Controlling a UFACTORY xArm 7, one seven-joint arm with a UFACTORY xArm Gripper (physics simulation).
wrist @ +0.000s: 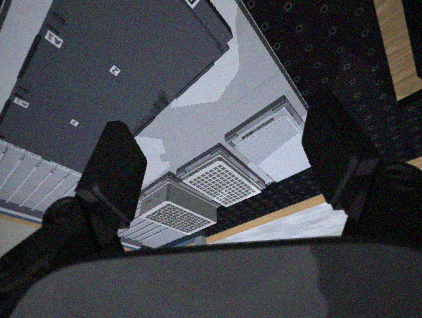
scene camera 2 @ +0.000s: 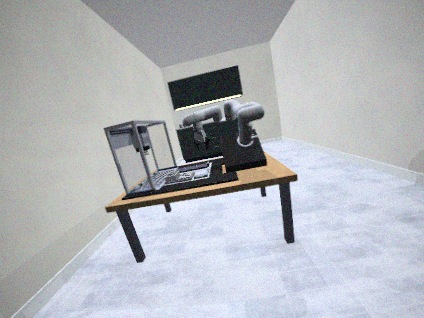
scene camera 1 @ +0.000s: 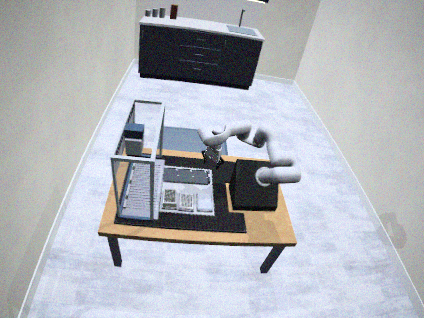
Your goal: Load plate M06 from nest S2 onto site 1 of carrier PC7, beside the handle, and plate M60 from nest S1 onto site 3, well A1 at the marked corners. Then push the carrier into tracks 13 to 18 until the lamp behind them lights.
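Where they show: gripper, fingertip midpoint: (wrist: pixel 217 130) (scene camera 2: pixel 203 149) (scene camera 1: pixel 211 165); arm's base, origin of the base link: (scene camera 2: pixel 245 140) (scene camera 1: pixel 264 176).
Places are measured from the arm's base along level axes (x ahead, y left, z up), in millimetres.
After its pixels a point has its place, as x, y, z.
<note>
My gripper (scene camera 1: pixel 213 161) {338, -114, -15} (scene camera 2: pixel 202 145) {338, -114, -15} (wrist: pixel 217 130) {338, -114, -15} is open and empty, high above the table near the right end of the dark grey carrier (scene camera 1: pixel 186 175) {482, -171, -162} (wrist: pixel 135 35) {390, -163, -162}. The carrier lies flat on the light tray, its sites bare where visible; one label reads 2. A tall gridded plate (scene camera 1: pixel 170 199) {608, 80, -124} (wrist: pixel 179 216) {600, 46, -120} and a lower gridded plate (scene camera 1: pixel 187 201) {499, 73, -152} (wrist: pixel 220 184) {502, 60, -147} sit in neighbouring nests. Their names are unreadable. The third nest (scene camera 1: pixel 204 202) {392, 87, -146} (wrist: pixel 270 131) {371, 25, -146} holds no gridded plate. The ribbed track deck (scene camera 1: pixel 139 192) (wrist: pixel 30 175) {716, -191, -168} is left of the tray. A lit lamp cannot be made out.
An upright open frame (scene camera 1: pixel 116 187) {911, 191, 99} (scene camera 2: pixel 117 167) {919, 193, 39} stands around the track deck, with a blue-topped head (scene camera 1: pixel 134 140) {826, -47, 227} hanging inside. The arm's black base block (scene camera 1: pixel 254 192) {69, 72, -74} (scene camera 2: pixel 245 160) {51, 124, -122} stands right of the tray. A black perforated mat (scene camera 1: pixel 220 223) {309, 236, -173} (wrist: pixel 325 55) {274, 2, -172} lies under the tray on the wooden table (scene camera 1: pixel 265 232) {28, 314, -186}.
</note>
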